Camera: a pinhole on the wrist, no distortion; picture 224 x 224 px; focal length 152.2 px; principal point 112.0 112.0 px. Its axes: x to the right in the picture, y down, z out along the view. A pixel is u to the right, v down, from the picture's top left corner.
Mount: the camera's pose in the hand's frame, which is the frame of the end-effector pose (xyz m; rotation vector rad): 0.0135 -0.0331 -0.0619 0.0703 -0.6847 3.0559
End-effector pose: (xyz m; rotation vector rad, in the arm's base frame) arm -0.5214 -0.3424 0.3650 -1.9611 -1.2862 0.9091
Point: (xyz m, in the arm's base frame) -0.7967 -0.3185 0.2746
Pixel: 144 63
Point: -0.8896 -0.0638 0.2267
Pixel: 67 88
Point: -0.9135 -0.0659 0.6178
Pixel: 90 215
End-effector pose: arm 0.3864 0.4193 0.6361 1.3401 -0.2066 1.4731
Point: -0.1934 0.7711 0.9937
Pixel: behind the camera
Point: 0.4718 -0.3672 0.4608
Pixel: outside the picture
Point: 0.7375 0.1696 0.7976
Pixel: 104 59
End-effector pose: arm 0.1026 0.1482 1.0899 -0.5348 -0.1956 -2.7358
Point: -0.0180 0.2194 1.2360
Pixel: 16 100
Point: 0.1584 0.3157 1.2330
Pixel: 153 101
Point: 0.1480 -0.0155 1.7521
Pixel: outside the picture
